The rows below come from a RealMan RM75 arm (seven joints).
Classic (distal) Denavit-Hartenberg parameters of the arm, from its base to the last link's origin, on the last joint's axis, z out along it. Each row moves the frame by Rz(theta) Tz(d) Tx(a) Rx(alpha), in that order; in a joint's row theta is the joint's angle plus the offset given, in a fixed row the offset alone. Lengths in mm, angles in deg.
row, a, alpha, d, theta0
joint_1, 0, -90, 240.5, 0
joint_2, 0, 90, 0, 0
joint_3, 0, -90, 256, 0
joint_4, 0, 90, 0, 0
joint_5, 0, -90, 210, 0
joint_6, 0, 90, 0, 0
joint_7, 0, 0, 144, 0
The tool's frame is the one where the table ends.
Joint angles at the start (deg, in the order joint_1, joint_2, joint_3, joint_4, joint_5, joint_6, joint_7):
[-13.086 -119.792 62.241 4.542 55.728 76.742 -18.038]
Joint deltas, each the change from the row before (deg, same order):
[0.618 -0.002 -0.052 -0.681 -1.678 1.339 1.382]
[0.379 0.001 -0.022 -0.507 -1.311 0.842 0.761]
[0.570 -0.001 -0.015 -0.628 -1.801 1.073 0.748]
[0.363 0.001 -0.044 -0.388 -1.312 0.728 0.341]
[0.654 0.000 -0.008 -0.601 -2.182 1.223 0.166]
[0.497 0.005 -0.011 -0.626 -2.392 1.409 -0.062]
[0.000 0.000 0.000 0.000 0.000 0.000 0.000]
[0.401 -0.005 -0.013 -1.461 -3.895 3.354 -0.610]
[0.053 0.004 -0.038 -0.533 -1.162 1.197 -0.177]
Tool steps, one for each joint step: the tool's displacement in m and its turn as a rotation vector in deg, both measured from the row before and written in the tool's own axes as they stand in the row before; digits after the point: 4 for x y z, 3 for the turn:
[0.0002 -0.0004 -0.0053 1.582 0.965 0.173]
[0.0002 -0.0008 -0.0035 1.253 0.608 -0.070]
[0.0001 -0.0014 -0.0051 1.796 0.728 -0.309]
[0.0003 -0.0015 -0.0033 1.343 0.547 -0.321]
[0.0006 -0.0026 -0.0058 2.229 0.880 -0.847]
[0.0016 -0.0033 -0.0050 2.324 1.187 -0.974]
[0.0000 0.0000 0.0000 0.000 0.000 0.000]
[0.0054 -0.0042 -0.0069 3.355 2.918 -2.055]
[0.0022 -0.0012 -0.0019 0.967 1.041 -0.588]

